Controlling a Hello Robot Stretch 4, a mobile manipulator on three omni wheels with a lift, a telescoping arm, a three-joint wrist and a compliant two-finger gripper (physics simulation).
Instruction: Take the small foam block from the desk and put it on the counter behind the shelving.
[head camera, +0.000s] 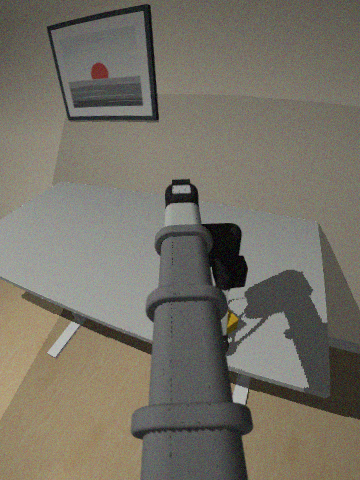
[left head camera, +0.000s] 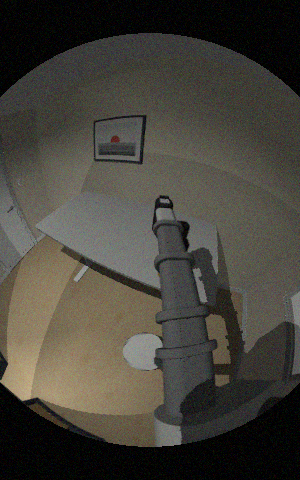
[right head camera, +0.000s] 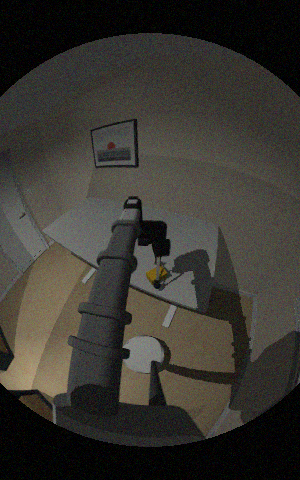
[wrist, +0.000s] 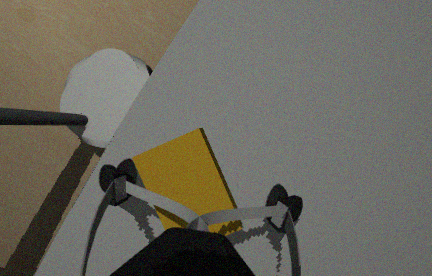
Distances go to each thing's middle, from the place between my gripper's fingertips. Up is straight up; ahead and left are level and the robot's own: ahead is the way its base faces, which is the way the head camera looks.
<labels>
The yellow foam block (wrist: 185, 169) is 10 mm behind my hand and 20 mm above it. From my hand the other things lie so: framed picture (head camera: 105, 64): 920 mm ahead, 430 mm to the left, 600 mm above.
</labels>
